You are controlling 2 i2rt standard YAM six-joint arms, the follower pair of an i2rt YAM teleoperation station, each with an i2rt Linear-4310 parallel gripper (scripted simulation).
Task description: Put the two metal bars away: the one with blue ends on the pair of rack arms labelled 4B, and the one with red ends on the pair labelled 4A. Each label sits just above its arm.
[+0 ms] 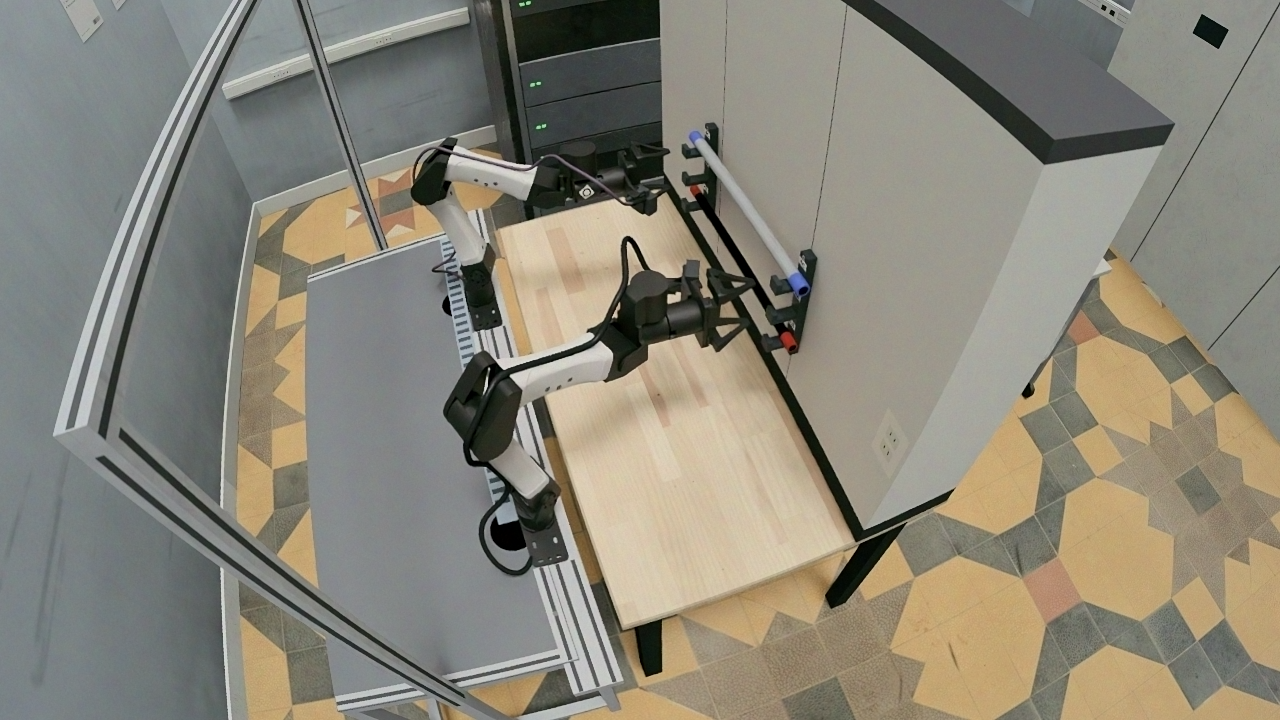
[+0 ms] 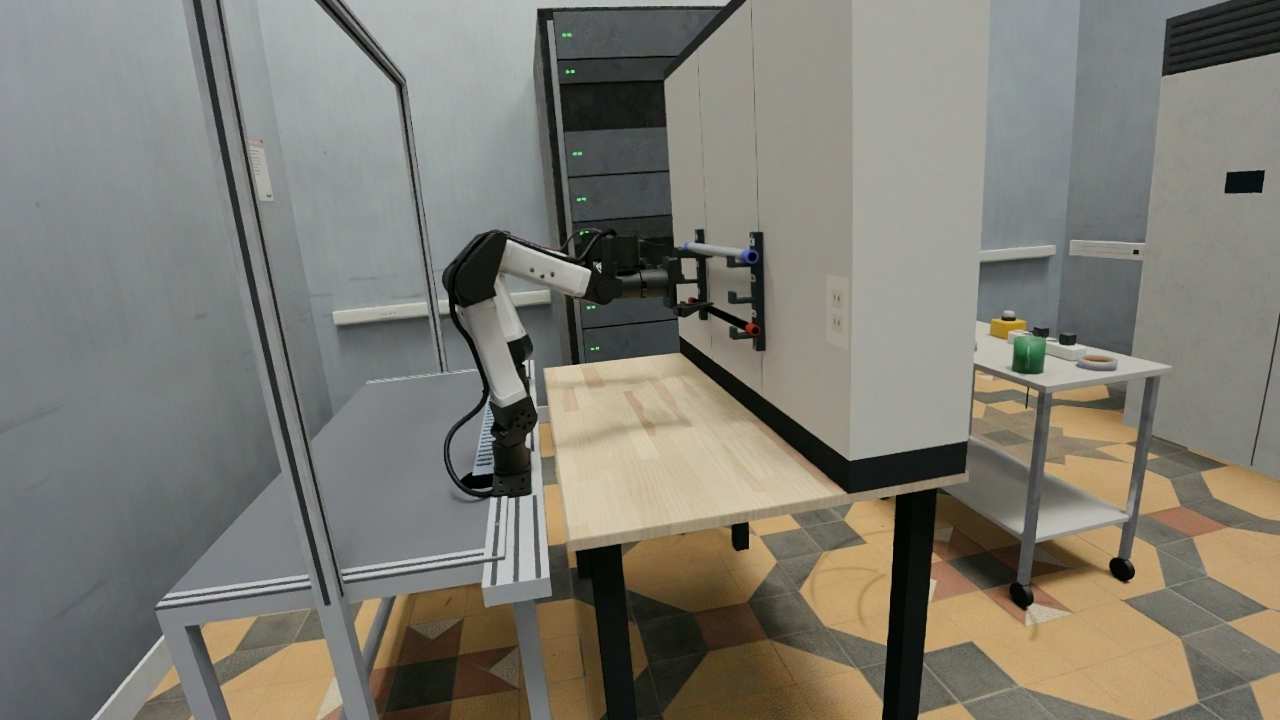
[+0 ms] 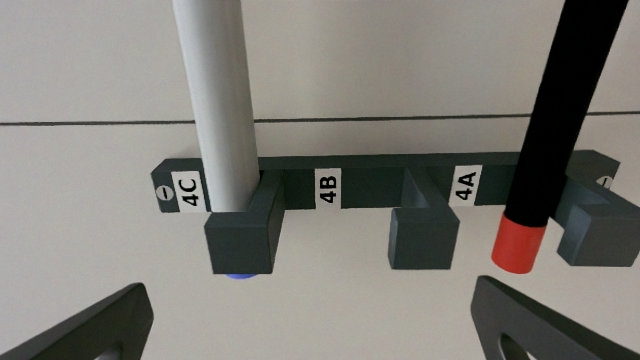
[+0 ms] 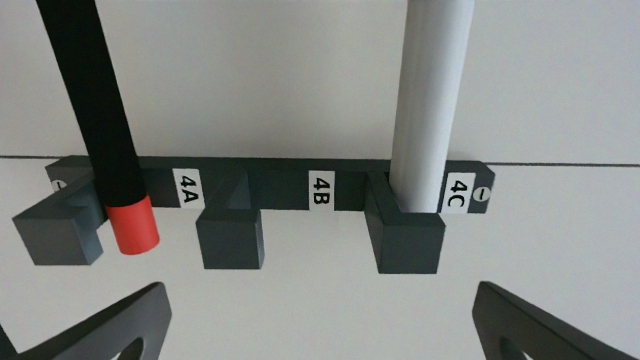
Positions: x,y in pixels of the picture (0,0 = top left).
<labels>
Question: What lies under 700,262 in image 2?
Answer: A rack upright.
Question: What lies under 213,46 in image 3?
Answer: A blue-ended bar.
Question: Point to a blue-ended bar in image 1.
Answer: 798,283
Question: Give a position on a blue-ended bar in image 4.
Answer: At 434,46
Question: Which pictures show the right gripper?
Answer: Image 1, image 2 and image 4 only.
</labels>
